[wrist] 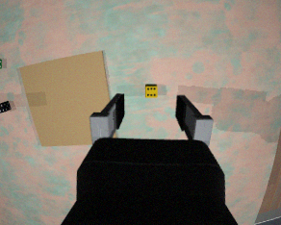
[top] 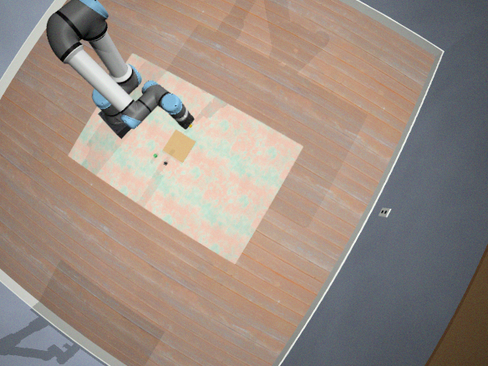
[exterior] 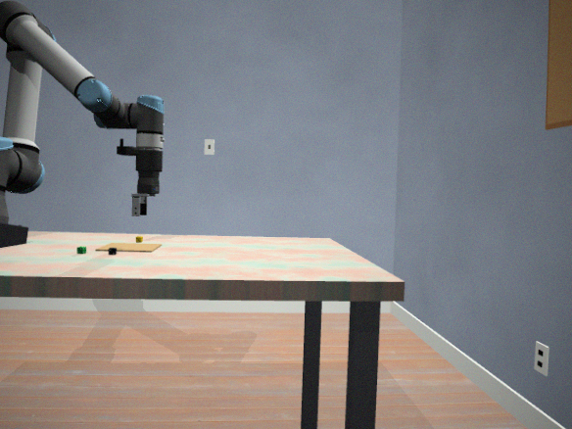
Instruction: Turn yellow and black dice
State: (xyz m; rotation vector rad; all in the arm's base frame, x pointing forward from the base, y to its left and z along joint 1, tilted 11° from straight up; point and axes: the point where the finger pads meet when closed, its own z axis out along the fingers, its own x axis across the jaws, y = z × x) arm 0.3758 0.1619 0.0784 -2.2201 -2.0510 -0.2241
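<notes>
My gripper is now 90 mm above the yellow die. From my hand the other things lie so: black die 250 mm to the right, 90 mm below, 10 mm ahead; then tan mat 130 mm to the right, 90 mm below, 10 mm ahead; then green die 250 mm to the right, 90 mm below, 70 mm behind.
</notes>
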